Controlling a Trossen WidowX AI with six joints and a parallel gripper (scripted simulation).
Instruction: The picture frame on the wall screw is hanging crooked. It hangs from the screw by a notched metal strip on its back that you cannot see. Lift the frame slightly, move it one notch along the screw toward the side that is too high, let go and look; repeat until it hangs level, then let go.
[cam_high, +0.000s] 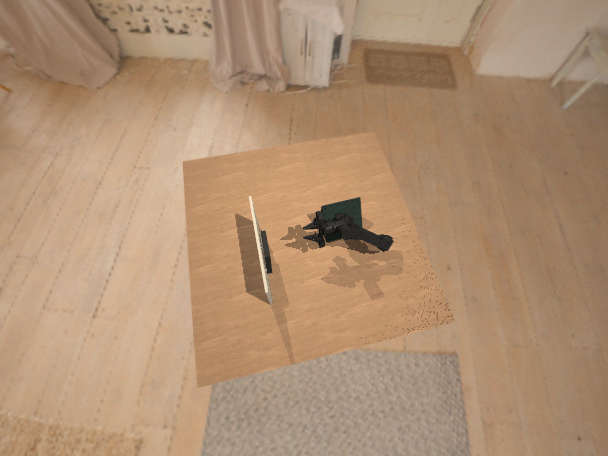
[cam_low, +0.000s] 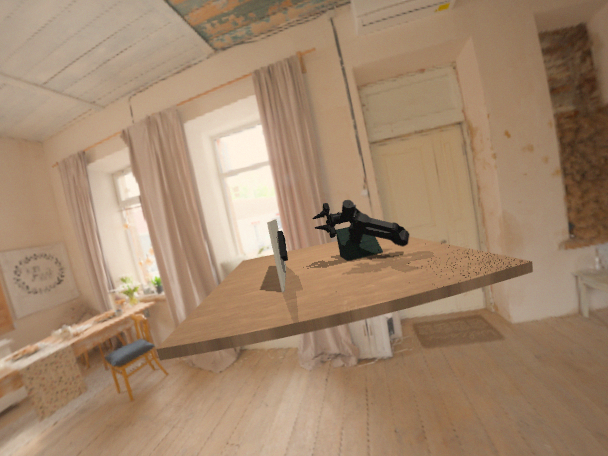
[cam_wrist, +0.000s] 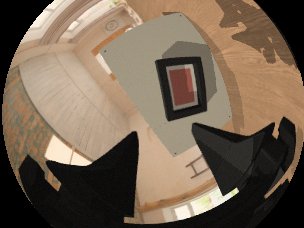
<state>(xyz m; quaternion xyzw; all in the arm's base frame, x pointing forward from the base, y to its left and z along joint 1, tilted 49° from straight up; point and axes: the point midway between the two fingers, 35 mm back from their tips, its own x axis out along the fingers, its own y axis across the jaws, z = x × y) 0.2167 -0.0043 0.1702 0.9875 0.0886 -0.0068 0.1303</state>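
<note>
The picture frame is 190 mm ahead of my gripper tip, 90 mm below it and 40 mm to the left of it. Round my gripper tip: wall panel: 200 mm ahead, 100 mm below, 40 mm to the left.
</note>
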